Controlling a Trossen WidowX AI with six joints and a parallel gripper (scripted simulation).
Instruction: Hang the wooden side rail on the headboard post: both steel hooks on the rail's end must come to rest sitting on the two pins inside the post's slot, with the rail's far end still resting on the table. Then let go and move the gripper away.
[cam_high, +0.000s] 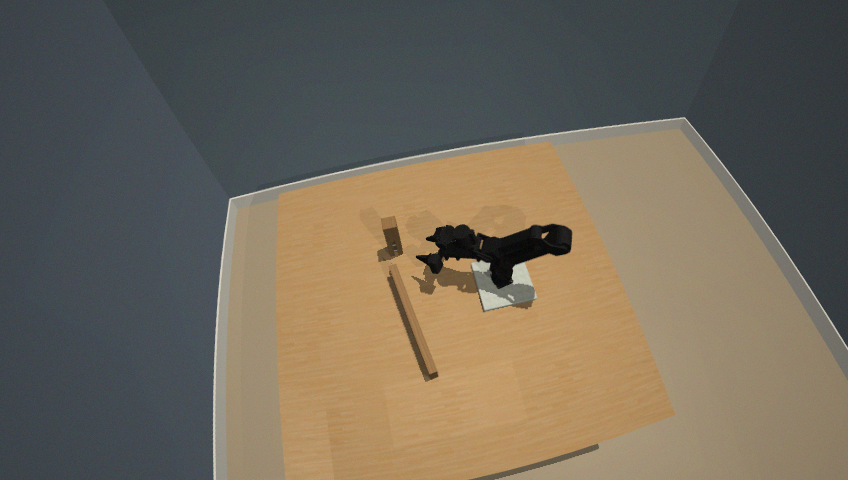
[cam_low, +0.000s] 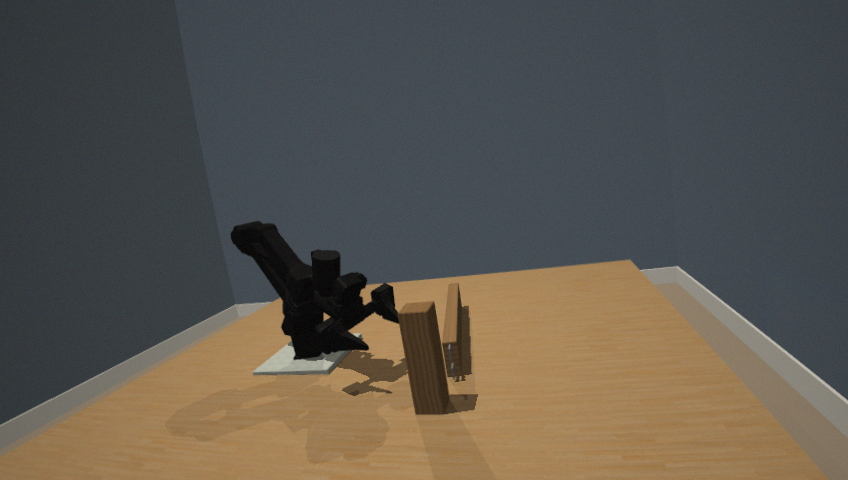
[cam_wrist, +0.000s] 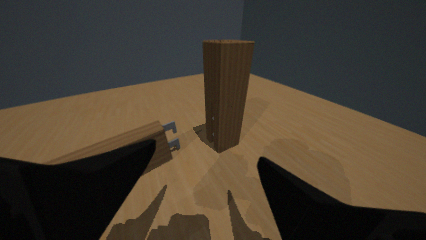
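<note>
The wooden headboard post lies 8 cm ahead of my gripper tip, 9 cm to the right of it and 2 cm below it.
</note>
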